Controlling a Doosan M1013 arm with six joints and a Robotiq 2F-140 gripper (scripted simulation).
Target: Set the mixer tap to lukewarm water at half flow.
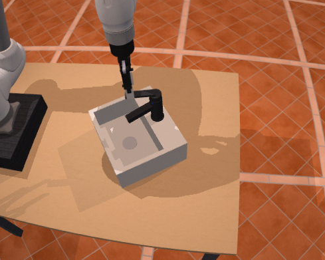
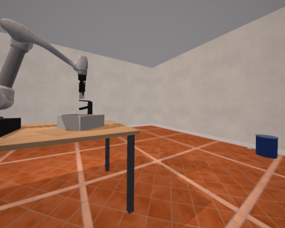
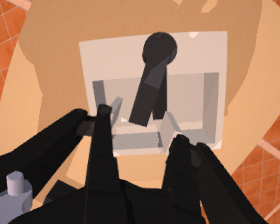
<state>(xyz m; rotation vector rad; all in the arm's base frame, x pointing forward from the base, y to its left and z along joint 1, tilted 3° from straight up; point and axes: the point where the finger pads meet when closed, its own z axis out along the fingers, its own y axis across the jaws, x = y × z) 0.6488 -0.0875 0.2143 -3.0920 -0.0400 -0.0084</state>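
My gripper is now 30 mm short of the lever and 50 mm above it. Round my hand: black mixer tap (60 mm ahead, 100 mm below); grey sink basin (20 mm behind, 40 mm to the right, 280 mm below).
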